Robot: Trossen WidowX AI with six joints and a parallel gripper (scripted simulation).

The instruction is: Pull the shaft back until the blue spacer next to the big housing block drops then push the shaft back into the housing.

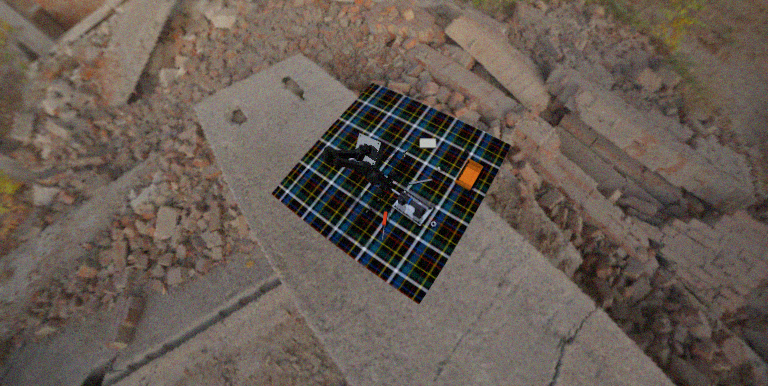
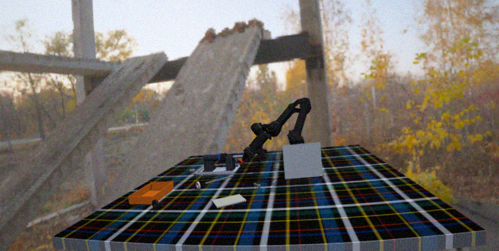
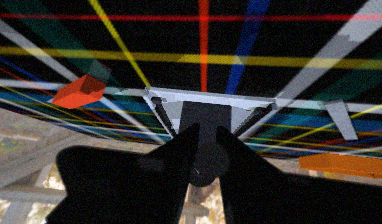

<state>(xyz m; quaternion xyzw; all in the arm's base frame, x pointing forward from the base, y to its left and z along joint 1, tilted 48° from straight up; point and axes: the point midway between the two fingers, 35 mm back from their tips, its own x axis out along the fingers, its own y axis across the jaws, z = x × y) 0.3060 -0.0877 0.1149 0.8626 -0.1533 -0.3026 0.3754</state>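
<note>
The shaft is 60 mm ahead of my gripper tip and 20 mm above it. From my gripper tip the other things lie so: orange tray: 400 mm to the left, 350 mm ahead, 50 mm below; pale flat pad: 470 mm to the left, 50 mm below, 30 mm behind; blue spacer: 130 mm ahead, 20 mm above, 10 mm to the right.
</note>
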